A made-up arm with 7 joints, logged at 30 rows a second.
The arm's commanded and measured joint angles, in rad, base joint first. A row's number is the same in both.
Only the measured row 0 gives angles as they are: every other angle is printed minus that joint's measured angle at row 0.
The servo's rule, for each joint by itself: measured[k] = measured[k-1] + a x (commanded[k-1-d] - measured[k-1]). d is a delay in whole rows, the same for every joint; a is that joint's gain. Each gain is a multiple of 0.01, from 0.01 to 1. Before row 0 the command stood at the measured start. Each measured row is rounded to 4 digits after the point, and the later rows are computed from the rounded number. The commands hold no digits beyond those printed.
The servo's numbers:
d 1
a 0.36 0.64 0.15 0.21 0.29 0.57 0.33
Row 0, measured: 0.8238, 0.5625, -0.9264, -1.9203, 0.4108, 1.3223, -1.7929
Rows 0 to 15, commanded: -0.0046, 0.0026, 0.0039, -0.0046, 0.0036, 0.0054, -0.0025; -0.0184, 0.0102, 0.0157, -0.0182, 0.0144, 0.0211, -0.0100; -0.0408, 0.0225, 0.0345, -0.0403, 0.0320, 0.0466, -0.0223; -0.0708, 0.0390, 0.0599, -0.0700, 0.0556, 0.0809, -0.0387; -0.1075, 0.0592, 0.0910, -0.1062, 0.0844, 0.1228, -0.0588; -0.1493, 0.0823, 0.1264, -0.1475, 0.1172, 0.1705, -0.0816; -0.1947, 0.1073, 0.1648, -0.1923, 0.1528, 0.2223, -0.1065; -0.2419, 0.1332, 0.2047, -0.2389, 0.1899, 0.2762, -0.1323; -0.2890, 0.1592, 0.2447, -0.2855, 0.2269, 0.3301, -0.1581; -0.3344, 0.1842, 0.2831, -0.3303, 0.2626, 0.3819, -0.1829; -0.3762, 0.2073, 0.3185, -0.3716, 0.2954, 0.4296, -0.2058; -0.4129, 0.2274, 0.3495, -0.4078, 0.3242, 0.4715, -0.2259; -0.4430, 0.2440, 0.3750, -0.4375, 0.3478, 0.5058, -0.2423; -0.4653, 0.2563, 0.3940, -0.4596, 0.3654, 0.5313, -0.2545; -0.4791, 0.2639, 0.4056, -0.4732, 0.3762, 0.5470, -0.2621; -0.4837, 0.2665, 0.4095, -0.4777, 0.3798, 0.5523, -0.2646
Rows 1 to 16, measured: 0.0000, 0.0000, 0.0000, 0.0000, 0.0000, 0.0000, 0.0000; -0.0017, 0.0017, 0.0006, -0.0010, 0.0010, 0.0031, -0.0008; -0.0077, 0.0071, 0.0029, -0.0046, 0.0049, 0.0134, -0.0038; -0.0196, 0.0170, 0.0076, -0.0121, 0.0128, 0.0323, -0.0099; -0.0380, 0.0311, 0.0154, -0.0243, 0.0252, 0.0600, -0.0194; -0.0630, 0.0491, 0.0267, -0.0415, 0.0424, 0.0958, -0.0324; -0.0941, 0.0703, 0.0417, -0.0638, 0.0641, 0.1384, -0.0486; -0.1303, 0.0940, 0.0602, -0.0908, 0.0898, 0.1862, -0.0677; -0.1705, 0.1191, 0.0819, -0.1219, 0.1188, 0.2375, -0.0890; -0.2132, 0.1448, 0.1063, -0.1563, 0.1501, 0.2903, -0.1118; -0.2568, 0.1700, 0.1328, -0.1928, 0.1827, 0.3425, -0.1353; -0.2998, 0.1939, 0.1607, -0.2303, 0.2154, 0.3921, -0.1586; -0.3405, 0.2153, 0.1890, -0.2676, 0.2470, 0.4374, -0.1808; -0.3774, 0.2337, 0.2169, -0.3033, 0.2762, 0.4764, -0.2011; -0.4090, 0.2482, 0.2435, -0.3361, 0.3021, 0.5077, -0.2187; -0.4342, 0.2582, 0.2678, -0.3649, 0.3236, 0.5301, -0.2330
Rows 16 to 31, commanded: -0.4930, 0.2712, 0.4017, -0.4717, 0.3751, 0.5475, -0.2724; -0.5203, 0.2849, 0.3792, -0.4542, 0.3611, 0.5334, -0.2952; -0.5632, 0.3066, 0.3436, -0.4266, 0.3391, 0.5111, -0.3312; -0.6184, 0.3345, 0.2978, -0.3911, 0.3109, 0.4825, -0.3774; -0.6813, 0.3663, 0.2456, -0.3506, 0.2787, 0.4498, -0.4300; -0.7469, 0.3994, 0.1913, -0.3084, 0.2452, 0.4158, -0.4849; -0.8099, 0.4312, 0.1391, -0.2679, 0.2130, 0.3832, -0.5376; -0.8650, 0.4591, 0.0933, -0.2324, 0.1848, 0.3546, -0.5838; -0.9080, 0.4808, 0.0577, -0.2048, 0.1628, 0.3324, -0.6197; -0.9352, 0.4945, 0.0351, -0.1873, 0.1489, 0.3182, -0.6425; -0.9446, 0.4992, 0.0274, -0.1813, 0.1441, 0.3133, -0.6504; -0.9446, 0.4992, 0.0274, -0.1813, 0.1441, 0.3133, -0.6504; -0.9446, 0.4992, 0.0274, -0.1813, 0.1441, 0.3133, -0.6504; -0.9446, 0.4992, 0.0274, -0.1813, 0.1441, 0.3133, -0.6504; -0.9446, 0.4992, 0.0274, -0.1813, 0.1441, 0.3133, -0.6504; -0.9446, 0.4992, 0.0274, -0.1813, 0.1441, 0.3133, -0.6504
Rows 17 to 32, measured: -0.4520, 0.2635, 0.2891, -0.3886, 0.3399, 0.5428, -0.2434; -0.4668, 0.2684, 0.3060, -0.4061, 0.3501, 0.5455, -0.2530; -0.4861, 0.2790, 0.3170, -0.4162, 0.3533, 0.5386, -0.2669; -0.5139, 0.2967, 0.3210, -0.4184, 0.3492, 0.5229, -0.2881; -0.5515, 0.3209, 0.3175, -0.4127, 0.3381, 0.4999, -0.3176; -0.5982, 0.3500, 0.3067, -0.3997, 0.3209, 0.4713, -0.3547; -0.6517, 0.3816, 0.2894, -0.3805, 0.2989, 0.4397, -0.3977; -0.7087, 0.4133, 0.2669, -0.3569, 0.2740, 0.4075, -0.4439; -0.7650, 0.4426, 0.2409, -0.3308, 0.2481, 0.3773, -0.4901; -0.8165, 0.4670, 0.2134, -0.3043, 0.2234, 0.3517, -0.5329; -0.8592, 0.4846, 0.1867, -0.2797, 0.2018, 0.3326, -0.5691; -0.8899, 0.4939, 0.1628, -0.2590, 0.1851, 0.3216, -0.5959; -0.9096, 0.4973, 0.1425, -0.2427, 0.1732, 0.3169, -0.6139; -0.9222, 0.4985, 0.1252, -0.2298, 0.1648, 0.3148, -0.6259; -0.9303, 0.4989, 0.1105, -0.2196, 0.1588, 0.3139, -0.6340; -0.9354, 0.4991, 0.0980, -0.2116, 0.1545, 0.3136, -0.6394
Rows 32 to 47, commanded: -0.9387, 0.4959, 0.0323, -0.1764, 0.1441, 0.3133, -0.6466; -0.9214, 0.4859, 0.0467, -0.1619, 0.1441, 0.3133, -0.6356; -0.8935, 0.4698, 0.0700, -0.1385, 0.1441, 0.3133, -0.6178; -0.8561, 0.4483, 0.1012, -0.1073, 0.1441, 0.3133, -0.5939; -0.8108, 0.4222, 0.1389, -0.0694, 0.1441, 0.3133, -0.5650; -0.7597, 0.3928, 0.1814, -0.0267, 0.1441, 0.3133, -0.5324; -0.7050, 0.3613, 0.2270, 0.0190, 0.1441, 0.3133, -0.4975; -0.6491, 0.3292, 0.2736, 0.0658, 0.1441, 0.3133, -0.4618; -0.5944, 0.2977, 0.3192, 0.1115, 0.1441, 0.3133, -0.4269; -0.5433, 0.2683, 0.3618, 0.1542, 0.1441, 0.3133, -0.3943; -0.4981, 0.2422, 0.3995, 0.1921, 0.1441, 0.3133, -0.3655; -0.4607, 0.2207, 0.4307, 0.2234, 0.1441, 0.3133, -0.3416; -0.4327, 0.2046, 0.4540, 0.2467, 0.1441, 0.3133, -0.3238; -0.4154, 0.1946, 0.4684, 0.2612, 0.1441, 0.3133, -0.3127; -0.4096, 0.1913, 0.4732, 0.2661, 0.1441, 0.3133, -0.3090; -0.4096, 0.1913, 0.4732, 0.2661, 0.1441, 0.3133, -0.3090
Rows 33 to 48, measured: -0.9387, 0.4992, 0.0874, -0.2052, 0.1515, 0.3134, -0.6430; -0.9387, 0.4971, 0.0791, -0.1992, 0.1494, 0.3133, -0.6442; -0.9325, 0.4899, 0.0742, -0.1914, 0.1479, 0.3133, -0.6414; -0.9185, 0.4770, 0.0736, -0.1803, 0.1468, 0.3133, -0.6336; -0.8960, 0.4586, 0.0777, -0.1650, 0.1460, 0.3133, -0.6205; -0.8653, 0.4353, 0.0869, -0.1449, 0.1454, 0.3133, -0.6022; -0.8273, 0.4081, 0.1011, -0.1201, 0.1450, 0.3133, -0.5792; -0.7833, 0.3781, 0.1200, -0.0909, 0.1447, 0.3133, -0.5522; -0.7350, 0.3468, 0.1430, -0.0580, 0.1445, 0.3133, -0.5224; -0.6844, 0.3154, 0.1694, -0.0224, 0.1444, 0.3133, -0.4909; -0.6336, 0.2853, 0.1983, 0.0147, 0.1443, 0.3133, -0.4590; -0.5848, 0.2577, 0.2285, 0.0520, 0.1442, 0.3133, -0.4281; -0.5401, 0.2340, 0.2588, 0.0880, 0.1442, 0.3133, -0.3996; -0.5014, 0.2152, 0.2881, 0.1213, 0.1442, 0.3133, -0.3746; -0.4704, 0.2020, 0.3151, 0.1507, 0.1442, 0.3133, -0.3542; -0.4485, 0.1952, 0.3388, 0.1749, 0.1442, 0.3133, -0.3393
